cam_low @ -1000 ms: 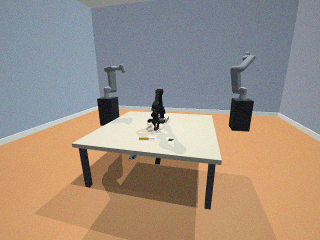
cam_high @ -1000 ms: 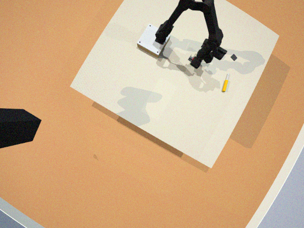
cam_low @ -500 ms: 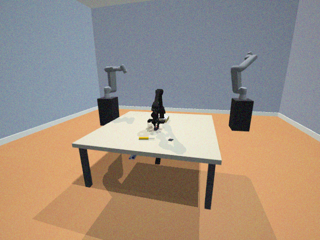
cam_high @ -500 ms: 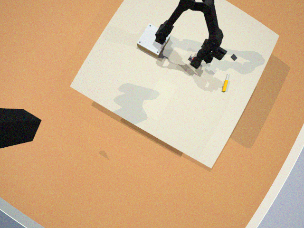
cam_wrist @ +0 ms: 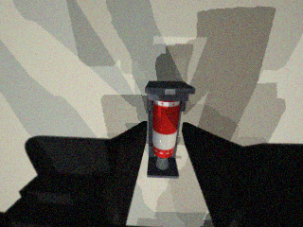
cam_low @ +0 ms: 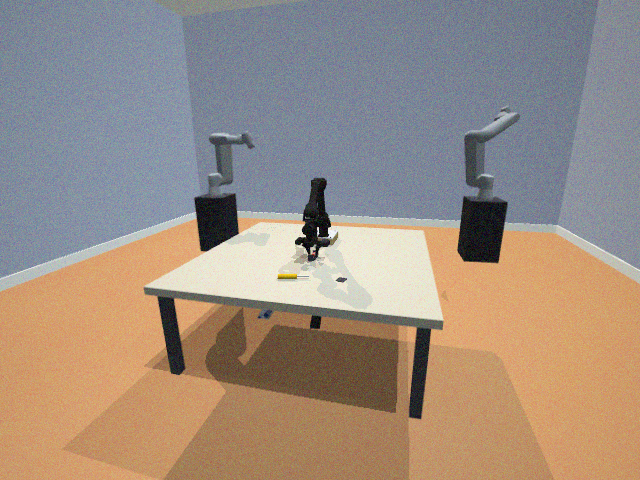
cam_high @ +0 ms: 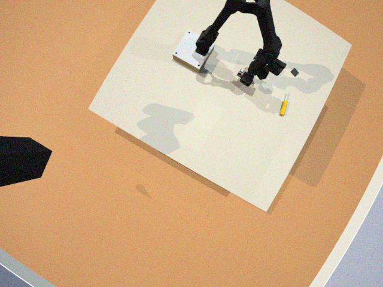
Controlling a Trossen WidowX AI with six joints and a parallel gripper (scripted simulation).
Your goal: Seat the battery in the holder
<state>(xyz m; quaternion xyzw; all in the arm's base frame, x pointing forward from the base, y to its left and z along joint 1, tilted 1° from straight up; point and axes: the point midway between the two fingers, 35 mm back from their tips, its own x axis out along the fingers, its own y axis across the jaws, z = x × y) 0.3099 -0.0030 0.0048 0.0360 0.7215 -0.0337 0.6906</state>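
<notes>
The battery lies right at my gripper tip. From my gripper tip the other things lie so: yellow-handled screwdriver (29 cm ahead, 2 cm to the right).
</notes>
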